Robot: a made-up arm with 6 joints. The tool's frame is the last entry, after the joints. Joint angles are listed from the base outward.
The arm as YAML. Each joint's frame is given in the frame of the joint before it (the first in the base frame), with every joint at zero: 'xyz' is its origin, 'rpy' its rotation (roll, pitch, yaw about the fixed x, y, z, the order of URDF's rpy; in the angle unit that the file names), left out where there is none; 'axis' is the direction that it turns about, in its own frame. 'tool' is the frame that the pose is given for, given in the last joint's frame.
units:
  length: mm
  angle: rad
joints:
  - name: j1
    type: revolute
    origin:
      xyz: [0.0, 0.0, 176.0]
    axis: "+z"
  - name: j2
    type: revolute
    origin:
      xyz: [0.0, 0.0, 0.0]
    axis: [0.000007, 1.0, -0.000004]
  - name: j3
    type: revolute
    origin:
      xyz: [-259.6, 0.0, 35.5]
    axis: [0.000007, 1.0, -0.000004]
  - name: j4
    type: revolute
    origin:
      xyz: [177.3, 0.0, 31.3]
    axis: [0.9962, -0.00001, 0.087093]
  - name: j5
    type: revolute
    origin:
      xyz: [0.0, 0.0, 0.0]
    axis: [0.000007, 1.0, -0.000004]
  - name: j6
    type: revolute
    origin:
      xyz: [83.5, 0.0, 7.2]
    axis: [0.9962, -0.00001, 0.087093]
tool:
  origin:
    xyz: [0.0, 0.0, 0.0]
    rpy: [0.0, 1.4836, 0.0]
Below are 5 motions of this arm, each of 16 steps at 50 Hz.
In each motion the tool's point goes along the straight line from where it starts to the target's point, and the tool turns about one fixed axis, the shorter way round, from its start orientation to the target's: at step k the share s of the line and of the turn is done. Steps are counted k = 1, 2, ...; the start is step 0. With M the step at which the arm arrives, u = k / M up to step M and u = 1 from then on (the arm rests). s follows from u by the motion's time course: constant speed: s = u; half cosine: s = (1 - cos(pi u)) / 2; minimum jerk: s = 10 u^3 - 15 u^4 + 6 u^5.
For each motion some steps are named. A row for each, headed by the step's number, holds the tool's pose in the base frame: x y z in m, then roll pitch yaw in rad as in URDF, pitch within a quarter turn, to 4 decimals.
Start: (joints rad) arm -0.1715 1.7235 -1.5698 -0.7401 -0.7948 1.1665
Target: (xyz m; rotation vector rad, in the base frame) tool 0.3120 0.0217 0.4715 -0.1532 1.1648 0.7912
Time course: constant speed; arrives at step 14
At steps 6, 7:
6: 0.3157 0.0012 0.4713 0.5284 1.0188 1.0825
7: 0.3152 0.0037 0.4713 0.5360 1.0221 1.1017

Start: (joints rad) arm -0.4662 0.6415 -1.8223 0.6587 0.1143 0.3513
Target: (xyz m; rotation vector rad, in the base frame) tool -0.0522 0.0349 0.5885 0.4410 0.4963 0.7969
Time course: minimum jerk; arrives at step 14
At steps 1, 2, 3, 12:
1: -0.1010 0.0574 0.6128 0.3053 0.2625 0.5960
2: -0.1000 0.0570 0.6123 0.3112 0.2632 0.6022
3: -0.0977 0.0559 0.6112 0.3249 0.2647 0.6165
12: -0.0533 0.0354 0.5891 0.5935 0.2554 0.8984

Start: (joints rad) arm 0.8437 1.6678 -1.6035 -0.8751 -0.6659 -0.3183
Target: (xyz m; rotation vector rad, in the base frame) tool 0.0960 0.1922 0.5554 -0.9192 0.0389 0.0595
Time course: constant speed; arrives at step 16
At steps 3, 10, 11, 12, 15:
3: 0.1584 0.2424 0.4985 -1.0902 0.1973 -0.0506
10: 0.1248 0.2154 0.5292 -0.9959 0.1247 -0.0014
11: 0.1200 0.2115 0.5335 -0.9828 0.1140 0.0050
12: 0.1152 0.2076 0.5379 -0.9698 0.1031 0.0112
15: 0.1008 0.1961 0.5510 -0.9312 0.0702 0.0292

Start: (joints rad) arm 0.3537 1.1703 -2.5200 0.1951 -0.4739 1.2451
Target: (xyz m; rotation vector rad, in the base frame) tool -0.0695 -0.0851 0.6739 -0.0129 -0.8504 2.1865
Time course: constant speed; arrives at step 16
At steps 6, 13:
6: -0.0757 -0.0552 0.6825 -0.4290 -0.1985 2.0160
13: -0.0713 -0.0761 0.6765 -0.5745 -0.2445 2.2683

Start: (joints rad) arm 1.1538 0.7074 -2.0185 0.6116 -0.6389 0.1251
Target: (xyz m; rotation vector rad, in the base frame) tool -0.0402 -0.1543 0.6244 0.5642 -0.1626 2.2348
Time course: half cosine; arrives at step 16
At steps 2, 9, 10, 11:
2: -0.0494 -0.1821 0.6244 0.0448 -0.5026 1.8632
9: -0.0441 -0.1659 0.6244 0.0599 -0.4787 2.0996
10: -0.0432 -0.1632 0.6244 0.0630 -0.4751 2.1390
11: -0.0423 -0.1607 0.6244 0.0660 -0.4718 2.1752

